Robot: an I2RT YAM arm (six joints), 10 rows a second.
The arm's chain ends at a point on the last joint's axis. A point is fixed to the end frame.
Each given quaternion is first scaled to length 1.
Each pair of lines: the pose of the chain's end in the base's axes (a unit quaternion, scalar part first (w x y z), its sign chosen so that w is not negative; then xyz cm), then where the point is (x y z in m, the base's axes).
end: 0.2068, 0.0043, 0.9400, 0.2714, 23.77, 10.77, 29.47
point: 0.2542 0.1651 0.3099
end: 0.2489, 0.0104, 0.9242, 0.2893, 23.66, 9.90, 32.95
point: 0.2532 0.1552 0.3485
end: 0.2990, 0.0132, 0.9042, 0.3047, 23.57, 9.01, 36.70
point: 0.2517 0.1450 0.3899
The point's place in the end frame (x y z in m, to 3 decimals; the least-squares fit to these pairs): -0.014 0.055 0.024
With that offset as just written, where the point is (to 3 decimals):
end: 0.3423, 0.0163, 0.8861, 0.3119, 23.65, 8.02, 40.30
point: 0.252 0.134 0.429
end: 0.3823, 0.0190, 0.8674, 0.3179, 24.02, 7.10, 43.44
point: 0.255 0.124 0.463
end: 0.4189, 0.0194, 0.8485, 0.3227, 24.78, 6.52, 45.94
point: 0.261 0.117 0.490
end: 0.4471, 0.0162, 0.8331, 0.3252, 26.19, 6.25, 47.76
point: 0.274 0.114 0.509
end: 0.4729, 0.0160, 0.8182, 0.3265, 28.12, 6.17, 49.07
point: 0.292 0.113 0.523
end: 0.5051, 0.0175, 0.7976, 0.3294, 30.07, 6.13, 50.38
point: 0.310 0.111 0.538
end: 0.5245, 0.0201, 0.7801, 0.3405, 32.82, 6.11, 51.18
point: 0.337 0.110 0.548
